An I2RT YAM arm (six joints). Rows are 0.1 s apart.
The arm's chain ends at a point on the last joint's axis. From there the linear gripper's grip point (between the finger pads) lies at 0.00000 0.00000 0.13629 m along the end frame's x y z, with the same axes.
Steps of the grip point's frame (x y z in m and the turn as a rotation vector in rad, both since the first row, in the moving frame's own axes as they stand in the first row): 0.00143 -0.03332 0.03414 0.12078 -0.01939 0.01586; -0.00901 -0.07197 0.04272 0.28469 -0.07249 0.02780; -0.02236 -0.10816 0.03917 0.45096 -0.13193 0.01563; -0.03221 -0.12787 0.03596 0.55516 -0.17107 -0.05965; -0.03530 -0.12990 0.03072 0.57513 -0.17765 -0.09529; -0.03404 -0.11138 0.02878 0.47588 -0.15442 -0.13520
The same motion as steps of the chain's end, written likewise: 0.00394 -0.01688 0.03516 0.12078 -0.01939 0.01586; 0.00019 -0.03359 0.04856 0.28469 -0.07249 0.02780; -0.00551 -0.04880 0.05394 0.45096 -0.13193 0.01563; -0.00800 -0.05711 0.05831 0.55516 -0.17107 -0.05965; -0.00894 -0.05740 0.05466 0.57513 -0.17765 -0.09529; -0.00964 -0.05078 0.04546 0.47588 -0.15442 -0.13520
